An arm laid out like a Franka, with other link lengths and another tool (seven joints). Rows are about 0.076 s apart.
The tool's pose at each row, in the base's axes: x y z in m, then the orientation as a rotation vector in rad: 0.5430 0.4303 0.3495 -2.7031 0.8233 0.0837; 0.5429 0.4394 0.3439 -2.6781 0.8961 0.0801; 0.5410 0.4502 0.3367 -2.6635 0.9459 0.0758; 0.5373 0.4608 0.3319 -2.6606 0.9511 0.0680; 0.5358 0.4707 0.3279 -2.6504 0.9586 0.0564; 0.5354 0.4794 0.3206 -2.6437 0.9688 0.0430
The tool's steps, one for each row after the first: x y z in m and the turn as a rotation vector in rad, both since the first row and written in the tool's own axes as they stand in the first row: -0.0041 -0.0055 0.0082 0.0064 0.0094 0.0527; -0.0104 -0.0110 0.0183 0.0080 0.0180 0.0880; -0.0185 -0.0159 0.0260 0.0110 0.0233 0.0912; -0.0244 -0.0217 0.0329 0.0208 0.0298 0.0969; -0.0284 -0.0263 0.0425 0.0271 0.0389 0.1036
